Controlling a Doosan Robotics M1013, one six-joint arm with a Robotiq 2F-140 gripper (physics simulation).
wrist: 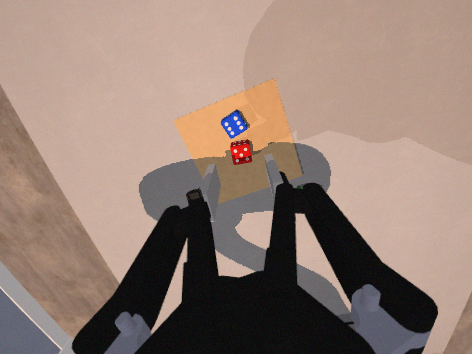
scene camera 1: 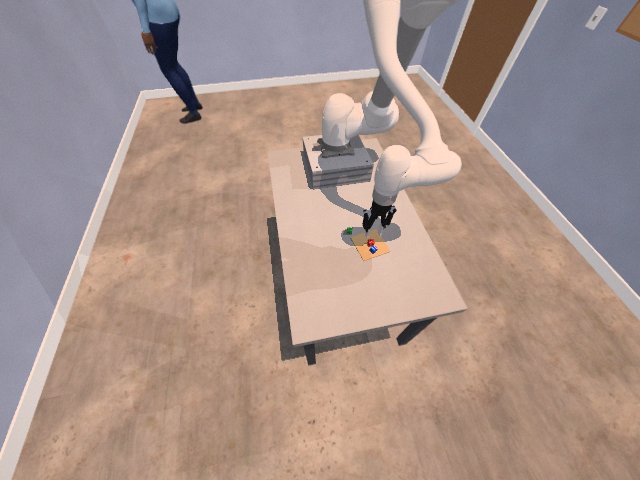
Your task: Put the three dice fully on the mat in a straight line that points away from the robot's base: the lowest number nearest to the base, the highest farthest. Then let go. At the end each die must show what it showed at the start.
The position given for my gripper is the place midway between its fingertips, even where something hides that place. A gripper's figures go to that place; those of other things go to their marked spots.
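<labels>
My gripper [wrist: 241, 170], 23 cm from the lens. Orange mat [wrist: 268, 132], 29 cm from the lens.
</labels>
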